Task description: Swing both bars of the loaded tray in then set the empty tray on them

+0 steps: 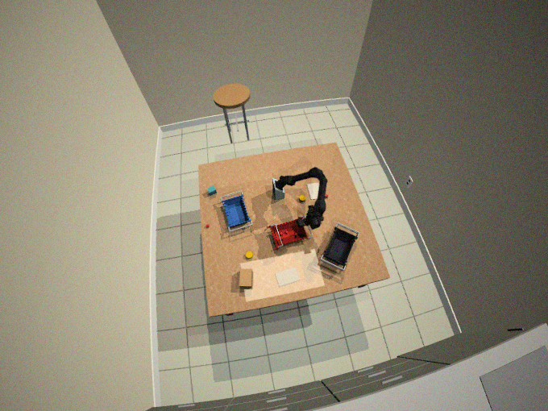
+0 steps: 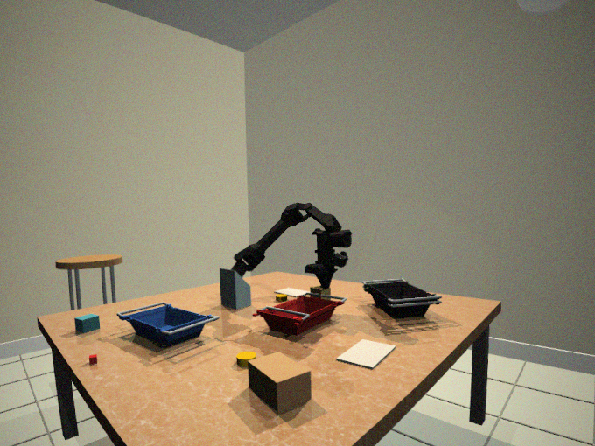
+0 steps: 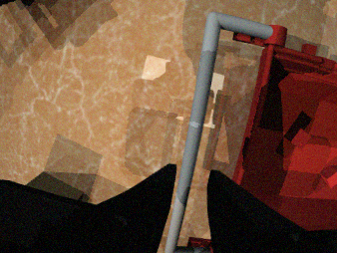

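My gripper tip is 540 mm to the left of the blue tray, 180 mm past it and 40 mm above it. The rest, counted from my gripper tip: teal block: 740 mm to the right, 400 mm behind, 70 mm below; small red cube: 770 mm to the right, 90 mm behind, 80 mm below; tan box: 470 mm to the right, 340 mm ahead, 60 mm below.
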